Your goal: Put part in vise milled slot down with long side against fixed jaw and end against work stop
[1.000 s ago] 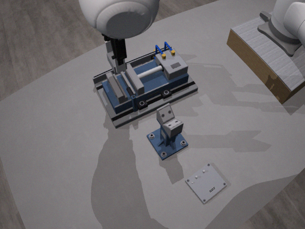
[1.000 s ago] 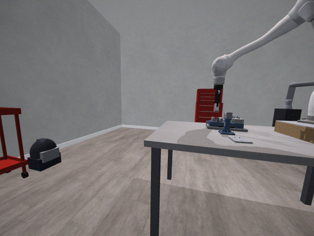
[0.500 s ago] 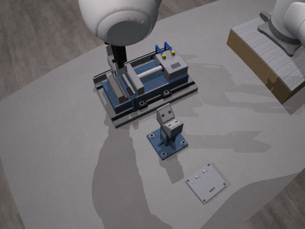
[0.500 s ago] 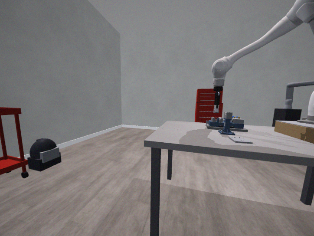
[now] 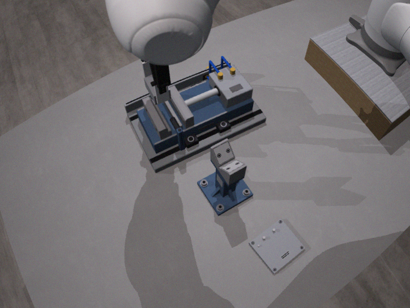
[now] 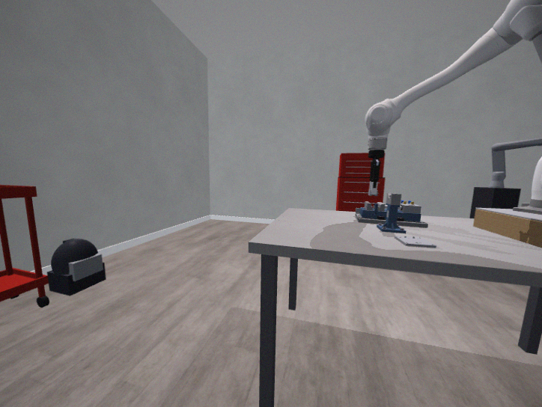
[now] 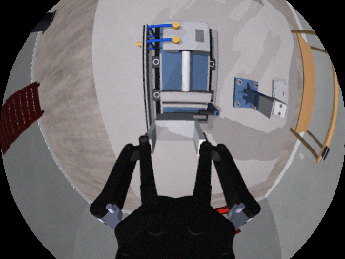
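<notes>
Now: the part 30 mm below my hand. From my hand the other things lie so: work stop: 70 mm to the left, 80 mm below; moving jaw: 40 mm behind, 30 mm to the left, 90 mm below; fixed jaw: 30 mm ahead, 20 mm to the left, 90 mm below.
</notes>
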